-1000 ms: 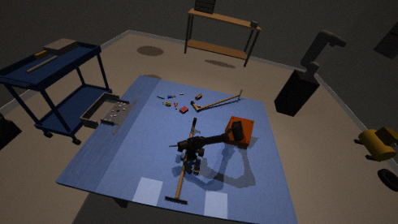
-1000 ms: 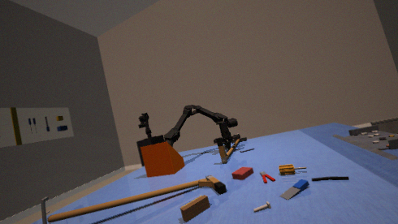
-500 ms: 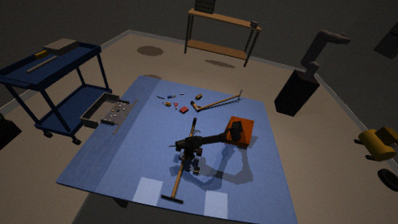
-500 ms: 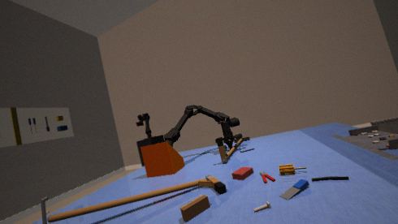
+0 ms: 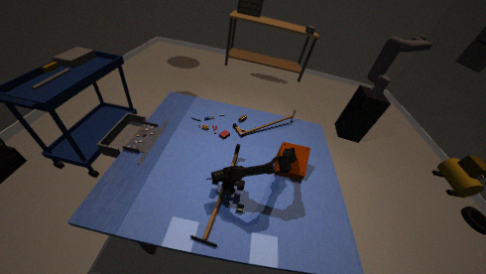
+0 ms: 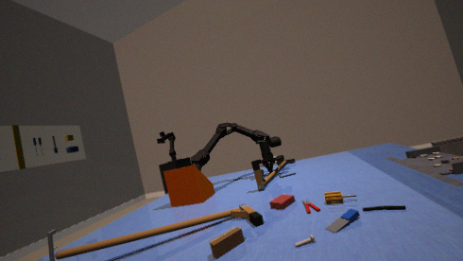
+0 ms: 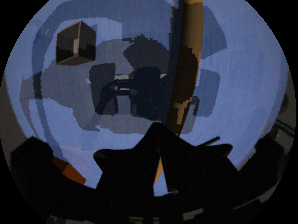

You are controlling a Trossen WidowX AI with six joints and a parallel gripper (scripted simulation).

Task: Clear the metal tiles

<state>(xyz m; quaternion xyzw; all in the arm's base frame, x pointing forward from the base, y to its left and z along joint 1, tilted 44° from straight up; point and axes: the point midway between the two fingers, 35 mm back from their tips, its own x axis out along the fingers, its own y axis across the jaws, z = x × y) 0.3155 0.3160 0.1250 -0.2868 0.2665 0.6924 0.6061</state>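
My gripper tip is now 2 cm short of the long scraper, 2 cm to the right of it and 5 cm below it. Also, from my gripper tip: red block 16 cm ahead, 46 cm to the right; then hex key 8 cm ahead, 5 cm to the right, 1 cm below; then yellow screwdriver 34 cm ahead, 47 cm to the right, 1 cm above.
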